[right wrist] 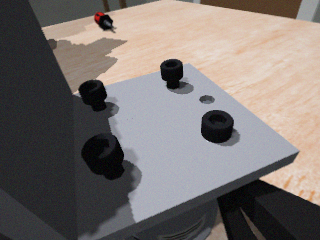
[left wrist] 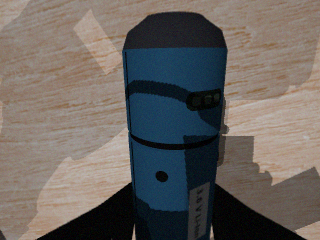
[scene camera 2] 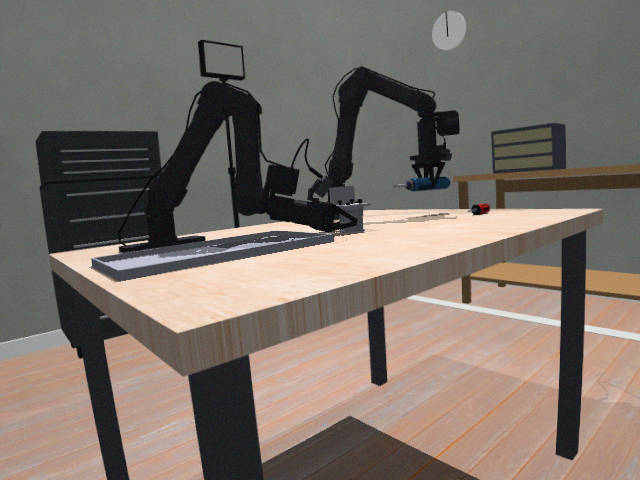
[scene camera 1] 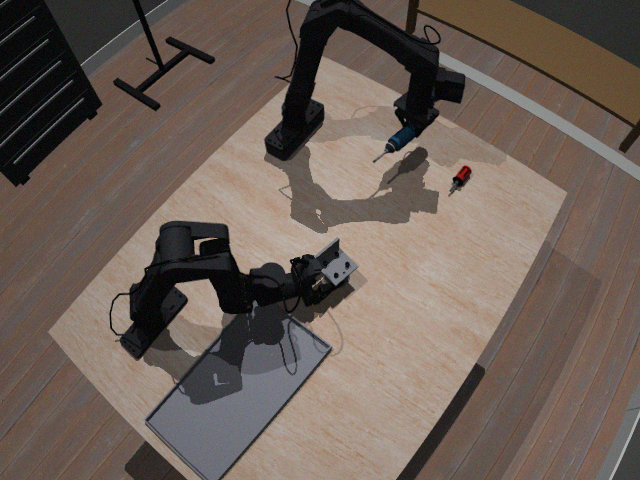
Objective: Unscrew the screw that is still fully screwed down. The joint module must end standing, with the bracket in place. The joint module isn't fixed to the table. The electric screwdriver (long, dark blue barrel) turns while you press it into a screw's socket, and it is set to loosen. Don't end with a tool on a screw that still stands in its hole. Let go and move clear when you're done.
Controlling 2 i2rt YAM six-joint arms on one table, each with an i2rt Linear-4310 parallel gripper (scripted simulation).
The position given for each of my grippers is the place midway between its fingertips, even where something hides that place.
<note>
I see my left gripper (scene camera 1: 411, 131), my right gripper (scene camera 2: 353, 221), a grey bracket (scene camera 1: 335, 264), a shallow grey tray (scene camera 1: 210, 414) and a dark blue electric screwdriver (left wrist: 174, 66).
The grey bracket also shows in the right wrist view (right wrist: 170, 168). The shallow grey tray also shows in scene camera 2 (scene camera 2: 160, 260). My left gripper is seen too in the left wrist view (left wrist: 172, 192) and in scene camera 2 (scene camera 2: 429, 186). The left wrist view misses the grey bracket: it is out of frame. The right wrist view misses the shallow grey tray: it is out of frame.
</note>
